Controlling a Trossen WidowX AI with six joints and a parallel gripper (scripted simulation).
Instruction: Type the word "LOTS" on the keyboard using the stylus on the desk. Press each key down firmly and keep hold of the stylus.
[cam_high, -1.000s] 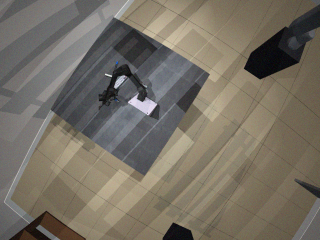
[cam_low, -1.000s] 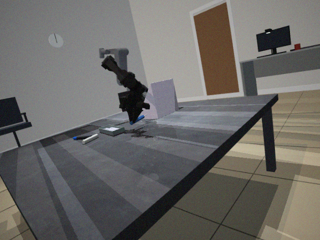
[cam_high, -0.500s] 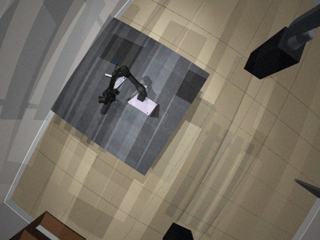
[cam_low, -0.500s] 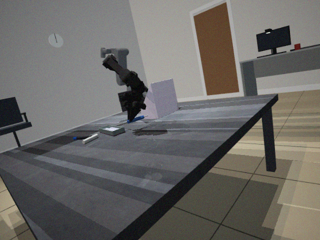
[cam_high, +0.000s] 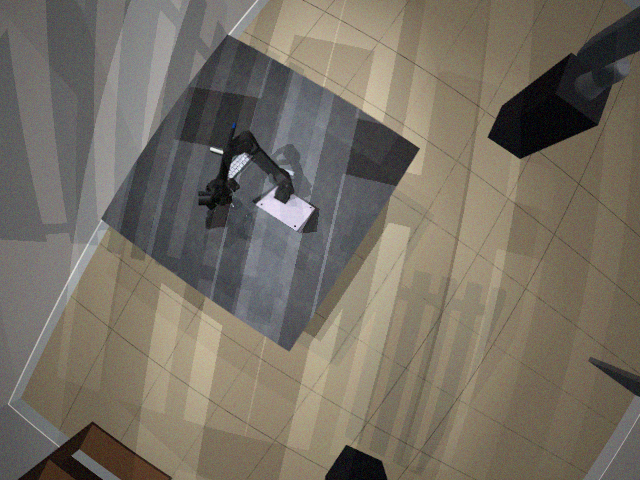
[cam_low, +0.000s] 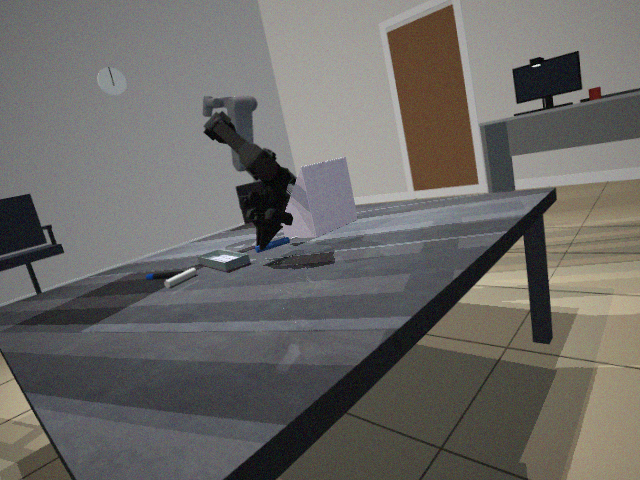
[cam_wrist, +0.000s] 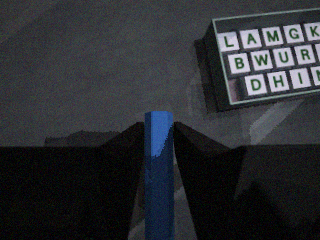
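My gripper tip is 60 mm past the blue hexagonal stylus and 30 mm to the right of it. Round my gripper tip: blue-tipped dark pen: 310 mm to the right, 130 mm ahead, 30 mm below; then white cylinder: 170 mm to the right, 140 mm ahead, 30 mm below.
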